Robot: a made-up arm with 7 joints. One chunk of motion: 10 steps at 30 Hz.
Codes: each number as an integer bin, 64 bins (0 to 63) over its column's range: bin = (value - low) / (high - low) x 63, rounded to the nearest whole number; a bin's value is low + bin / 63 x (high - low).
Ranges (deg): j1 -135..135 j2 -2.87..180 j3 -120.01..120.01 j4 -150..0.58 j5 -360.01..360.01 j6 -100.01..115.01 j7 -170.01..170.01
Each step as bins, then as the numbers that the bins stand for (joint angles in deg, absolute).
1 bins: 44 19 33 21 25 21 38
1 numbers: 53.57 52.28 5.71 -99.81 -74.29 -28.34 35.08
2 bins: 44 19 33 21 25 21 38
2 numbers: 53.57 52.28 5.71 -99.81 -74.29 -28.34 35.08
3 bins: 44 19 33 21 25 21 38
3 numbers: 53.57 52.28 5.71 -99.81 -74.29 -28.34 35.08
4 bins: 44 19 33 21 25 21 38
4 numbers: 53.57 52.28 5.71 -99.81 -74.29 -28.34 35.08
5 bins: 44 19 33 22 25 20 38
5 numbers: 53.57 52.28 5.71 -97.42 -74.29 -31.75 35.08
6 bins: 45 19 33 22 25 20 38
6 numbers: 57.86 52.28 5.71 -97.42 -74.29 -31.75 35.08
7 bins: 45 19 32 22 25 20 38
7 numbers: 57.86 52.28 1.90 -97.42 -74.29 -31.75 35.08
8 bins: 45 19 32 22 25 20 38
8 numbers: 57.86 52.28 1.90 -97.42 -74.29 -31.75 35.08
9 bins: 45 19 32 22 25 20 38
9 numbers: 57.86 52.28 1.90 -97.42 -74.29 -31.75 35.08
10 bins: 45 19 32 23 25 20 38
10 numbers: 57.86 52.28 1.90 -95.03 -74.29 -31.75 35.08
